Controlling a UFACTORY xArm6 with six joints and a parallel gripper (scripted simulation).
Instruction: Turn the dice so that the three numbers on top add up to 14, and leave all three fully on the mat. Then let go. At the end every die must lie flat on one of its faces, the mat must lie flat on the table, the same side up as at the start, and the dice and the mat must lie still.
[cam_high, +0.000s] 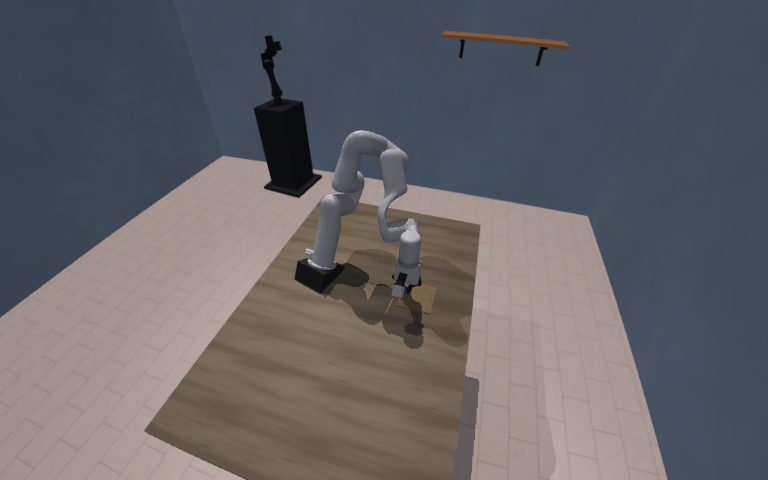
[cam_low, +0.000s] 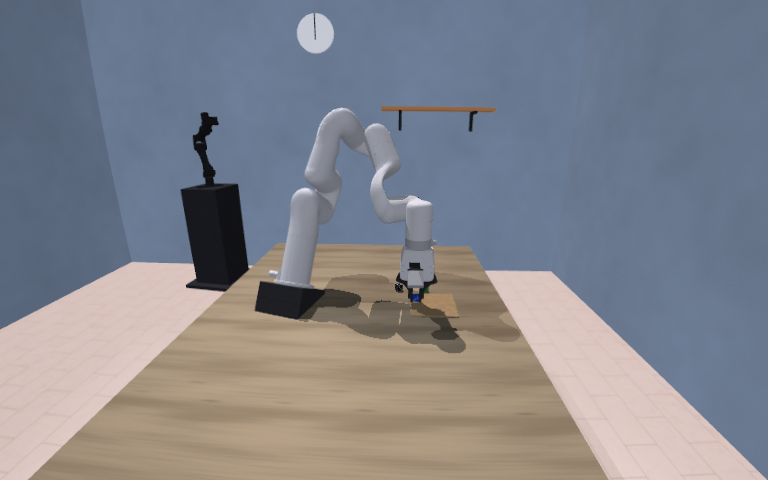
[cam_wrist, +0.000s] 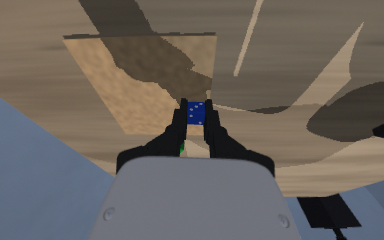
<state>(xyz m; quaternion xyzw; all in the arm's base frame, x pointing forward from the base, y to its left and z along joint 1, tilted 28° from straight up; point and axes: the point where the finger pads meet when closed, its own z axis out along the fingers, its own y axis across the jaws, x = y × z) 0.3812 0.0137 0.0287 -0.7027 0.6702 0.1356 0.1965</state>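
The blue die lies 1 cm below my hand. Round my hand: black die 9 cm to the left, 6 cm behind, 2 cm below; then tan mat 5 cm ahead, 3 cm below; then green die 10 cm to the left, 2 cm below, 2 cm ahead.
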